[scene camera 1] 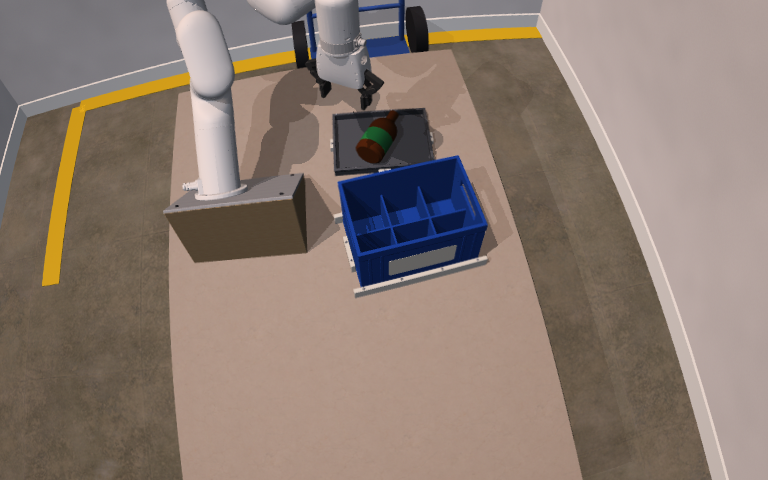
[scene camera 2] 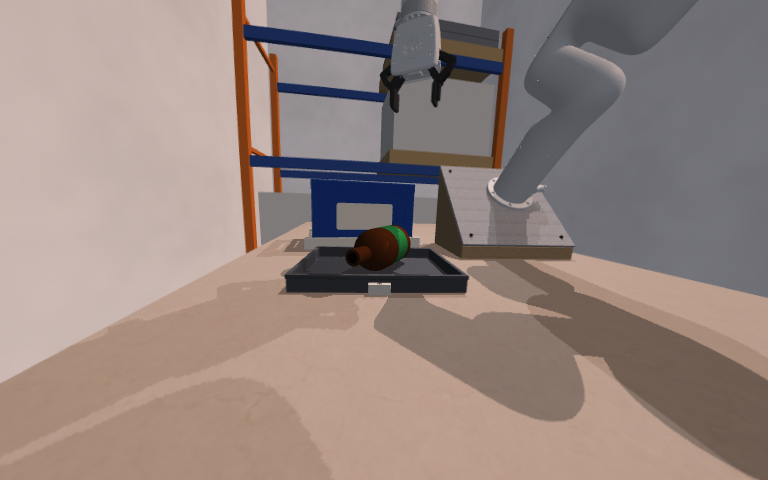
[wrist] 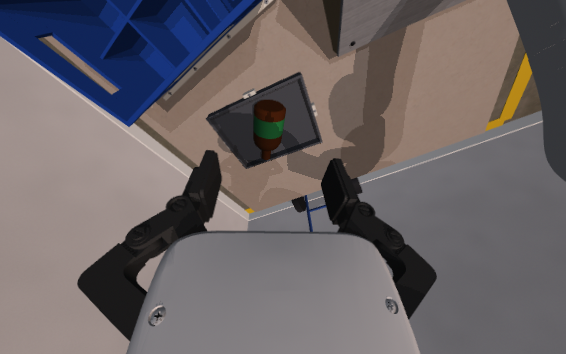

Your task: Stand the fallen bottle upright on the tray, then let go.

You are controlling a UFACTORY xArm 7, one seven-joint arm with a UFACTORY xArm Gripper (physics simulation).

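Frame: origin at the arm's base, x back, y right, z up, level; centimetres.
Seen in the pictures: gripper, fingertip midpoint: [scene camera 1: 346, 99] [scene camera 2: 413, 107] [wrist: 274, 168]; arm's base, link origin: [scene camera 1: 221, 193] [scene camera 2: 508, 194].
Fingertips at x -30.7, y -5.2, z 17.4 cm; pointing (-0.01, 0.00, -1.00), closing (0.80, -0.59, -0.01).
Note:
Pixels of each thing's top centre, then the offset from my fingertips to it.
- brown bottle, top centre: [scene camera 2: 377, 228] [wrist: 267, 142] [scene camera 1: 381, 124] dx -9.4, dy -12.6, dz -25.3 cm
- blue divided crate, top centre: [scene camera 1: 411, 202] [scene camera 2: 360, 184] dx -10.0, dy +17.6, dz -15.7 cm
A brown bottle [scene camera 1: 377, 137] [scene camera 2: 380, 247] [wrist: 269, 128] with a green band lies on its side in the dark tray [scene camera 1: 351, 170] [scene camera 2: 328, 284] [wrist: 310, 111]. In scene camera 1 its neck points to the back right and its base to the front left; in scene camera 2 the open mouth faces the camera. My gripper [scene camera 1: 344, 99] [scene camera 2: 415, 107] [wrist: 274, 168] is open and empty, its fingers pointing down. It hangs high above the level of the bottle and apart from it. In the wrist view the bottle shows beyond the fingertips, neck towards the gripper.
A blue divided crate [scene camera 1: 415, 237] [scene camera 2: 362, 192] [wrist: 132, 112] stands close beside the tray, with white rails [scene camera 1: 421, 276] at its foot. The arm's wedge-shaped base block [scene camera 1: 249, 232] [scene camera 2: 509, 253] stands to the crate's left in scene camera 1. A blue cart [scene camera 1: 387, 48] and an orange-and-blue rack [scene camera 2: 242, 124] stand off the table.

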